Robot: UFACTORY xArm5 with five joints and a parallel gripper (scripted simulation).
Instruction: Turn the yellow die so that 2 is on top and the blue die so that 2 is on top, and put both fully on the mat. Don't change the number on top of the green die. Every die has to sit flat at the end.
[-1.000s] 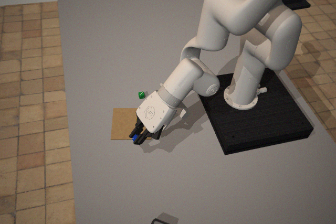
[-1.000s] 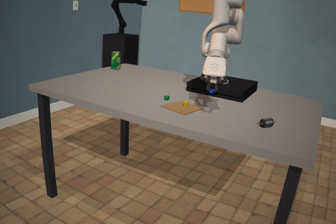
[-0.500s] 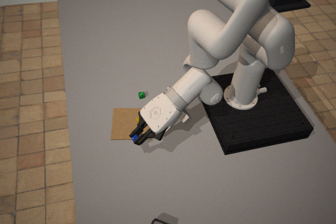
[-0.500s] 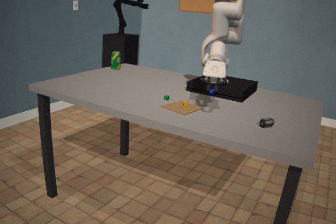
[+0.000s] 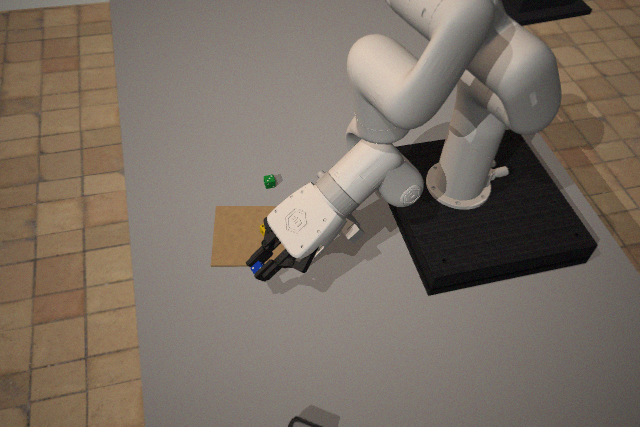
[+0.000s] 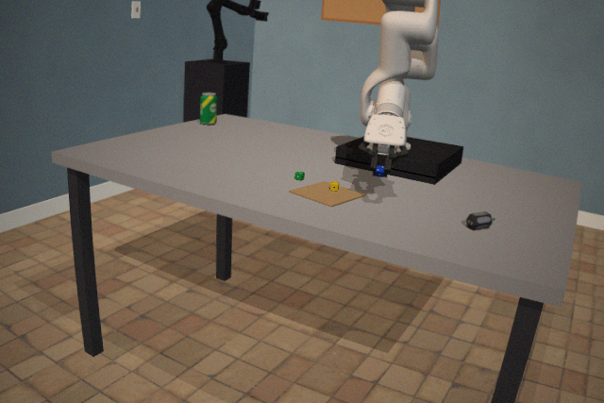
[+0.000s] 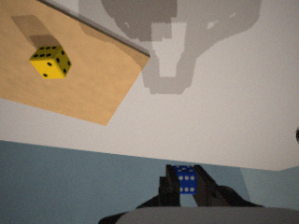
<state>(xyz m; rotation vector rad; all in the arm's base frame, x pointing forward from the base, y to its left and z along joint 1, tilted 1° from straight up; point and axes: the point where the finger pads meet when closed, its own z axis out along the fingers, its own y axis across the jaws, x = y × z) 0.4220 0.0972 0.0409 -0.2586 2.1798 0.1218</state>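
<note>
The yellow die lies 40 mm behind my hand, 130 mm to the right of it and 90 mm below it. The rest, counted from my hand: blue die 10 mm ahead, 10 mm below; green die 80 mm behind, 250 mm to the right, 90 mm below; mat 10 mm behind, 140 mm to the right, 100 mm below.
</note>
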